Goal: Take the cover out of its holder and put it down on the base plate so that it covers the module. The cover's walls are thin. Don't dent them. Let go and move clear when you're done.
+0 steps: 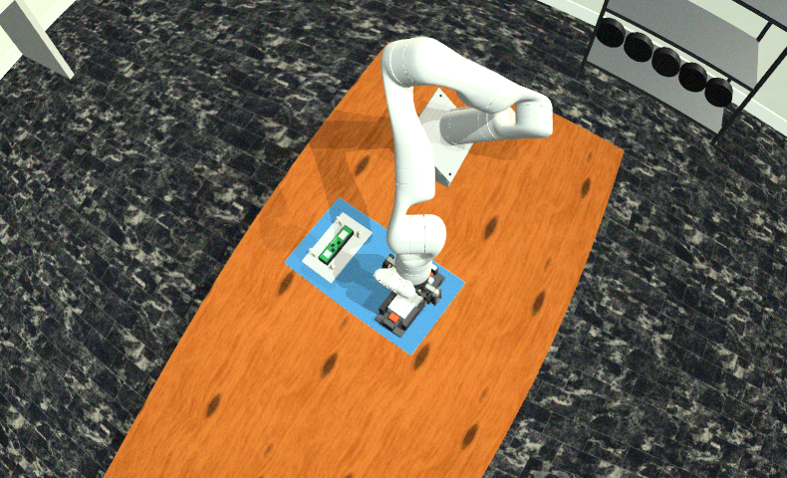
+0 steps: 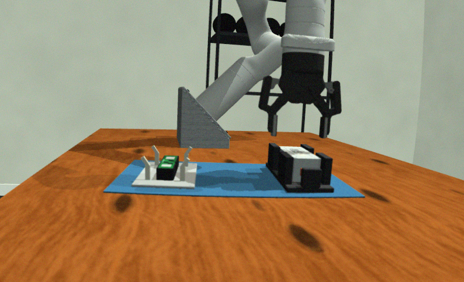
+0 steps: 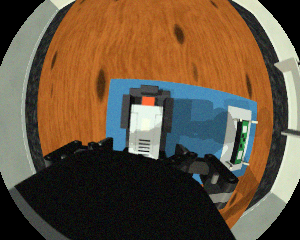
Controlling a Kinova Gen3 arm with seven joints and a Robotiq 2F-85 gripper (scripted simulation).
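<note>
The cover lies 50 mm below my hand.
</note>
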